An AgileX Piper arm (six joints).
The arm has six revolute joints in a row. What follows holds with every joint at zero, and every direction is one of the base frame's. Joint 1 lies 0.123 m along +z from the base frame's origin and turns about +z. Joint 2 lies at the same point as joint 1 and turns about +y. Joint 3 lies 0.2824 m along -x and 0.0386 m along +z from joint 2 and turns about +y. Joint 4 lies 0.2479 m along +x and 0.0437 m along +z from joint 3 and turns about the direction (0.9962, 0, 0.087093). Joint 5 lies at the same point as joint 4 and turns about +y. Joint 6 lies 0.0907 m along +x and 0.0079 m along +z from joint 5 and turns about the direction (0.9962, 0, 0.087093). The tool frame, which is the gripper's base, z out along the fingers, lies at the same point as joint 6; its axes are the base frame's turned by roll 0, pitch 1.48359 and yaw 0 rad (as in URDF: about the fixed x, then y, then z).
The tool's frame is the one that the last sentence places.
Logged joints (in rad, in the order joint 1, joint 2, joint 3, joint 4, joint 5, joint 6), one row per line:
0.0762, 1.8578, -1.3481, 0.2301, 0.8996, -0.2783
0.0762, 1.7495, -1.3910, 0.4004, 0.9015, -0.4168
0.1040, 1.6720, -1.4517, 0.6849, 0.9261, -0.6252
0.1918, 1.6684, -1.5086, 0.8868, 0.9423, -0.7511
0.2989, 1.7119, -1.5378, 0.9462, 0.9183, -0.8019
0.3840, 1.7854, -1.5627, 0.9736, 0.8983, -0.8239
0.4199, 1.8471, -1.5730, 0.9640, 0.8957, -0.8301
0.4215, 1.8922, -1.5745, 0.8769, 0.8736, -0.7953
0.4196, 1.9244, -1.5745, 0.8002, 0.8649, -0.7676
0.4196, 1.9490, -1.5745, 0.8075, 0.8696, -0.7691
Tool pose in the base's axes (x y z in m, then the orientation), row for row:
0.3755, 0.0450, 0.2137, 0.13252, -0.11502, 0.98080, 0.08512
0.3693, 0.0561, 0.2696, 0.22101, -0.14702, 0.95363, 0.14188
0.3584, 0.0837, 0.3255, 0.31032, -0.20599, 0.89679, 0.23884
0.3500, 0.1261, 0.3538, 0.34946, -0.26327, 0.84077, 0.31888
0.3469, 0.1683, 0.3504, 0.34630, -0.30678, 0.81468, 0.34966
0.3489, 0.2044, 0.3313, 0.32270, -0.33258, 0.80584, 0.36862
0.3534, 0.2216, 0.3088, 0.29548, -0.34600, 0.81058, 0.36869
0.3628, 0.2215, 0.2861, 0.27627, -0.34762, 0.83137, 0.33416
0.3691, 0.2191, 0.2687, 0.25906, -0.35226, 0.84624, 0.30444
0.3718, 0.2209, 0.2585, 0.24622, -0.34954, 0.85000, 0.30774
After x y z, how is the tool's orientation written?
As a quaternion, w x y z.
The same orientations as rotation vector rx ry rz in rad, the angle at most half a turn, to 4 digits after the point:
-0.3337, 2.8456, 0.2470
-0.4064, 2.6361, 0.3922
-0.5440, 2.3683, 0.6308
-0.6821, 2.1784, 0.8262
-0.7961, 2.1140, 0.9073
-0.8730, 2.1152, 0.9676
-0.9205, 2.1565, 0.9809
-0.9338, 2.2333, 0.8977
-0.9546, 2.2933, 0.8250
-0.9535, 2.3188, 0.8395

